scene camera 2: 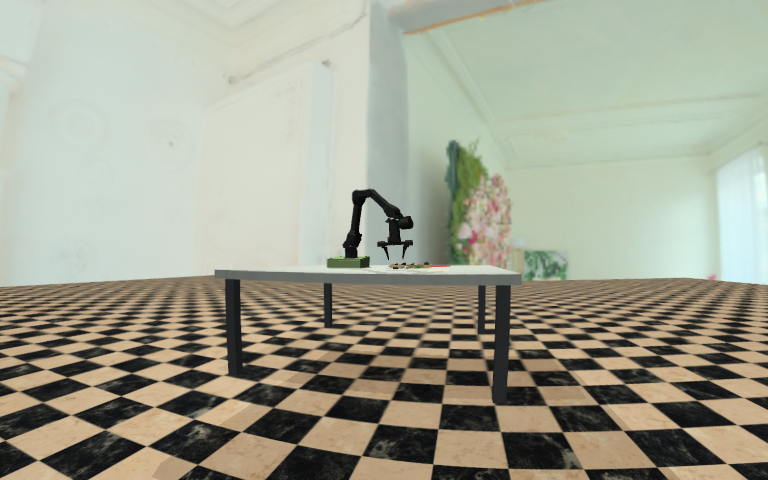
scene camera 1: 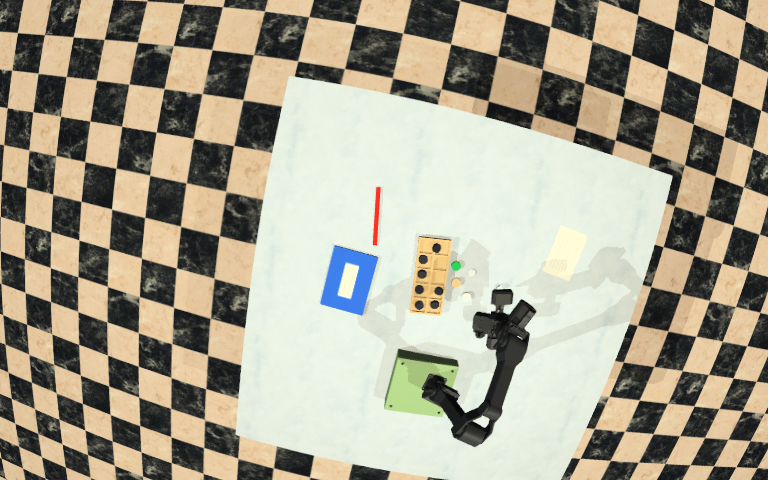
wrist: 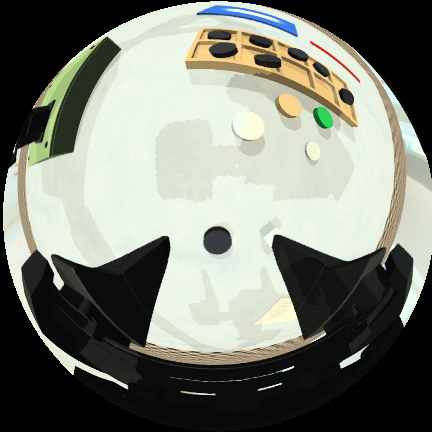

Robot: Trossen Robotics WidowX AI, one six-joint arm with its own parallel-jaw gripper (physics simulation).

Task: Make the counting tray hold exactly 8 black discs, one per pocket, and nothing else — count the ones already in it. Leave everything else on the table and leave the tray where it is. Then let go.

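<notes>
The wooden counting tray (scene camera 1: 439,276) (wrist: 200,65) holds several black discs, each in its own pocket; three pockets are empty, two of them side by side in the row nearer the loose coloured discs. A loose black disc (wrist: 217,240) lies flat on the table, below and between the fingertips in the wrist view; the arm hides it in scene camera 1. My gripper (scene camera 2: 395,258) (wrist: 221,241) is open and empty, pointing down a little above the table.
Beside the tray lie a green disc (scene camera 1: 455,265) (wrist: 323,117), a tan disc (scene camera 1: 456,282) (wrist: 289,105) and two whitish discs (scene camera 1: 466,296) (wrist: 313,151). A blue rectangle (scene camera 1: 330,288), a red stick (scene camera 1: 376,216), a cream card (scene camera 1: 569,249) and the green base block (scene camera 1: 402,390) are also there.
</notes>
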